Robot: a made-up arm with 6 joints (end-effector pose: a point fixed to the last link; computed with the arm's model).
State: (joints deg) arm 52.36 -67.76 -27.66 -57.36 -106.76 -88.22
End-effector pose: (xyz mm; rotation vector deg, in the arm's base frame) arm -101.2 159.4 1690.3 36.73 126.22 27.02
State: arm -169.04 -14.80 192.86 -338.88 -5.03 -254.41
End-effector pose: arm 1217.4 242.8 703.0 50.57 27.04 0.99
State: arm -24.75 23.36 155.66 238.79 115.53 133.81
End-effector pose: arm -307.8 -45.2 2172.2 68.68 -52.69 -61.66
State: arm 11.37 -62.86 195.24 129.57 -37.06 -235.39
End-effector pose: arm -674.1 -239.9 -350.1 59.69 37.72 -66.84
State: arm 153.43 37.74 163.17 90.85 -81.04 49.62
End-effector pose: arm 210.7 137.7 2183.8 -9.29 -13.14 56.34
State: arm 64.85 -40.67 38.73 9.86 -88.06 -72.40
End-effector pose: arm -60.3 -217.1 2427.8 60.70 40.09 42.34
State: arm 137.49 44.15 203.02 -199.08 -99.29 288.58
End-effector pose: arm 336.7 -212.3 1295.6 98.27 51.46 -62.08
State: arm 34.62 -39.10 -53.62 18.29 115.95 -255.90
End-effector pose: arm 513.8 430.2 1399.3 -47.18 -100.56 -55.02
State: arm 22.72 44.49 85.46 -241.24 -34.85 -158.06
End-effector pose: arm 1561.9 534.5 2307.6 58.08 -54.96 9.70
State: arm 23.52 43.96 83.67 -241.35 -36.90 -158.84
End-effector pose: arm 1567.1 555.6 2293.9 59.50 -54.71 8.80
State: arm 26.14 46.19 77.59 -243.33 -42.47 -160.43
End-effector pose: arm 1685.2 679.1 2127.5 62.25 -48.74 4.77
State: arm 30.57 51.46 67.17 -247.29 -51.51 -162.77
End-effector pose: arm 1846.2 905.9 1752.8 63.42 -37.47 -3.38
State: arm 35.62 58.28 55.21 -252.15 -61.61 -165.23
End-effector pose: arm 1902.8 1136.5 1245.8 59.51 -25.62 -13.62
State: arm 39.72 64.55 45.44 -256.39 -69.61 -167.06
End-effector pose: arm 1840.4 1268.3 796.7 52.06 -17.43 -21.89
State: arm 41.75 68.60 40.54 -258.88 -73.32 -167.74
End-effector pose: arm 1773.6 1305.7 544.7 46.36 -13.28 -26.01
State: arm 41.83 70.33 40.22 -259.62 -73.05 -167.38
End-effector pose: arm 1768.3 1304.8 473.3 44.69 -11.46 -26.78
